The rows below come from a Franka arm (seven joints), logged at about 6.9 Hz.
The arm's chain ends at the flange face. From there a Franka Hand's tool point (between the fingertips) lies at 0.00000 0.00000 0.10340 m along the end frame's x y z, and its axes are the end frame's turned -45 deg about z.
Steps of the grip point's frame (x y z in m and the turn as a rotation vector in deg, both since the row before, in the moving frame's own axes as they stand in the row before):
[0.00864 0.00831 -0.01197 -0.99 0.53 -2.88]
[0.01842 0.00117 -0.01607 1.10 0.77 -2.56]
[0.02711 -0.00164 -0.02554 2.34 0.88 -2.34]
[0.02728 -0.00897 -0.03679 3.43 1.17 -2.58]
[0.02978 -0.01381 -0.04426 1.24 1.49 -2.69]
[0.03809 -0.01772 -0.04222 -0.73 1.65 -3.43]
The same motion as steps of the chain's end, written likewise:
[0.01003 -0.00077 -0.01195 -0.33 1.07 -2.88]
[0.01433 -0.00982 -0.01604 1.32 -0.23 -2.56]
[0.01996 -0.01626 -0.02544 2.28 -1.03 -2.34]
[0.01596 -0.01983 -0.03658 3.25 -1.60 -2.58]
[0.01106 -0.02733 -0.04420 1.93 0.18 -2.69]
[0.01140 -0.03820 -0.04217 0.65 1.68 -3.43]

